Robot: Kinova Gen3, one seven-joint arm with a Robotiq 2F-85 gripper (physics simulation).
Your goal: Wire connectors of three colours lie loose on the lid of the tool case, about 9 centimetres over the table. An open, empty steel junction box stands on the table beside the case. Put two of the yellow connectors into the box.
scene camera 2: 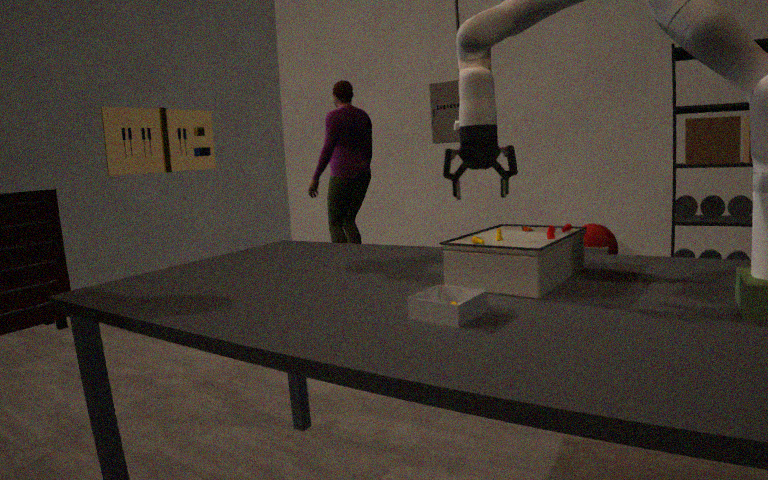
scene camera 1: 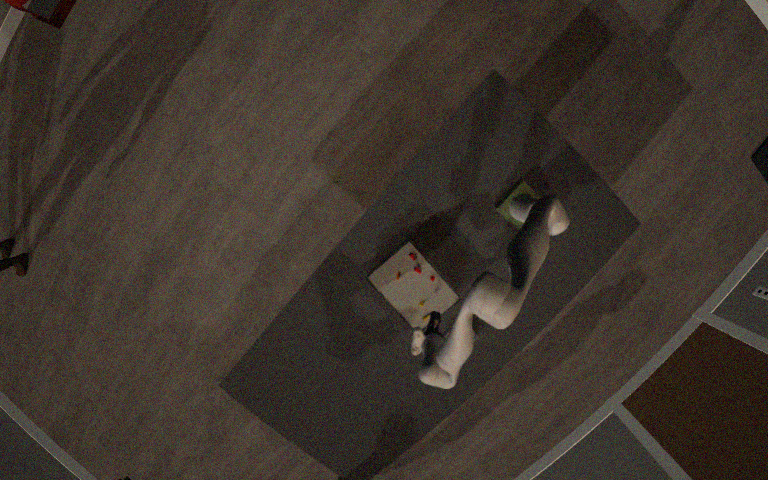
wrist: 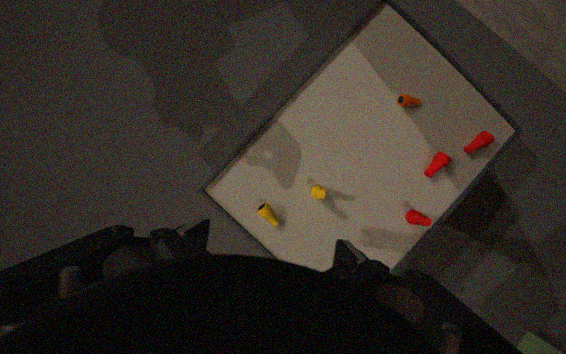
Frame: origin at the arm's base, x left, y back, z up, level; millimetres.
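Seen in the pictures: gripper, fingertip midpoint: (scene camera 2: 480, 198) (scene camera 1: 429, 325) (wrist: 271, 243); arm's base, link origin: (scene camera 1: 521, 207).
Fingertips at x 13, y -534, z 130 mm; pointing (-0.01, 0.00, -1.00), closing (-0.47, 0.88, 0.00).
Offsets run from my fingertips to a thing's top centre. Level surfaces: height alone.
The tool case {dx -110, dy +37, dz -89 mm} (scene camera 1: 399, 294) (scene camera 2: 489, 272) (wrist: 340, 125) bears the loose connectors on its pale lid. One yellow connector {dx +2, dy -7, dz -78 mm} (scene camera 1: 425, 317) (scene camera 2: 478, 240) (wrist: 268, 214) lies on its side near a corner. Another yellow connector {dx -48, dy +20, dz -69 mm} (scene camera 1: 421, 302) (scene camera 2: 498, 234) (wrist: 318, 192) stands upright. The junction box {dx +191, dy +8, dz -150 mm} (scene camera 2: 431, 310) stands beside the case, with a yellow connector {dx +173, dy +11, dz -172 mm} (scene camera 2: 454, 303) inside; the box is not visible in the wrist view. My gripper (scene camera 2: 480, 195) (wrist: 271, 243) is open and empty, high above the yellow end of the lid.
Three red connectors {dx -197, dy +130, dz -77 mm} (wrist: 479, 142) {dx -148, dy +106, dz -77 mm} (wrist: 438, 164) {dx -89, dy +121, dz -66 mm} (wrist: 418, 218) and an orange connector {dx -187, dy +41, dz -81 mm} (scene camera 1: 398, 275) (scene camera 2: 526, 229) (wrist: 409, 101) lie farther along the lid. The arm's green base (scene camera 2: 750, 294) stands on the dark table {dz -188 mm} (scene camera 2: 339, 316). A person (scene camera 2: 349, 141) stands beyond the table.
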